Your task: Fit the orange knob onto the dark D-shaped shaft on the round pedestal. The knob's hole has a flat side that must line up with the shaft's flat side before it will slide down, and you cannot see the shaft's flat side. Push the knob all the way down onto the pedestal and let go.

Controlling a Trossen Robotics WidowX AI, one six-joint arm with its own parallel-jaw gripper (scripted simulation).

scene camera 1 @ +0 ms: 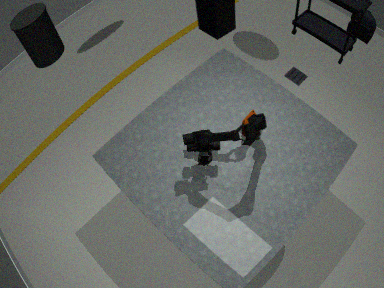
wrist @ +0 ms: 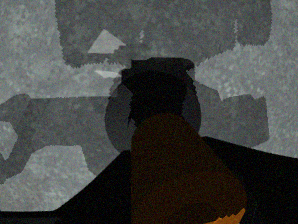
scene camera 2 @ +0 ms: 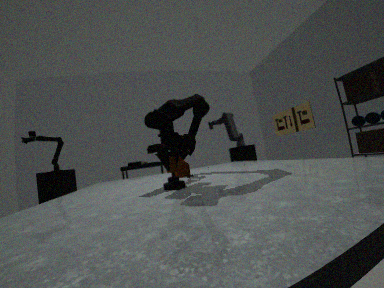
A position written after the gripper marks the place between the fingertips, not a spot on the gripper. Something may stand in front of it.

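Observation:
An orange knob is held by the gripper (scene camera 2: 172,169). The wrist view also shows the gripper (wrist: 166,151).

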